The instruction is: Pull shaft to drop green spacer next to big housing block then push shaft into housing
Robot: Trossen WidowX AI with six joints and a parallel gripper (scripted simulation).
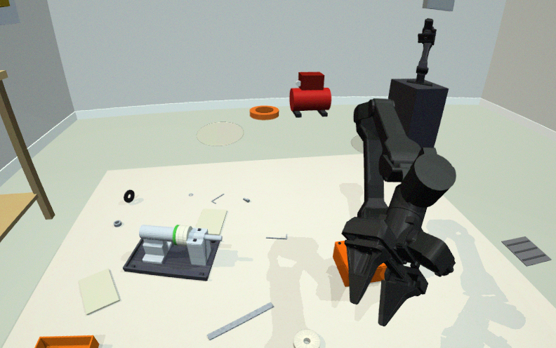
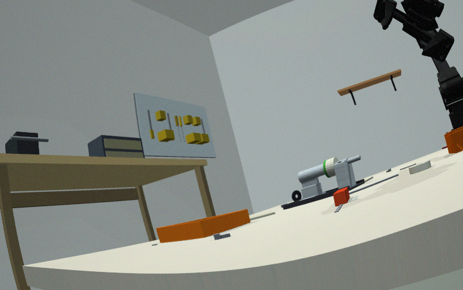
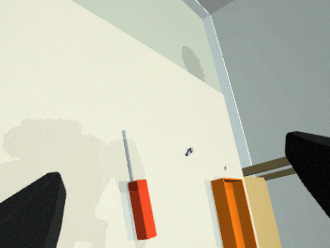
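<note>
The pale spacer lies 230 mm ahead of my gripper tip, 430 mm to the right of it and 160 mm below it. Round my gripper tip: grey bar: 150 mm ahead, 200 mm to the right, 240 mm below; green spacer: 260 mm ahead, 440 mm to the right, 160 mm below; shaft: 240 mm ahead, 430 mm to the right, 160 mm below.
</note>
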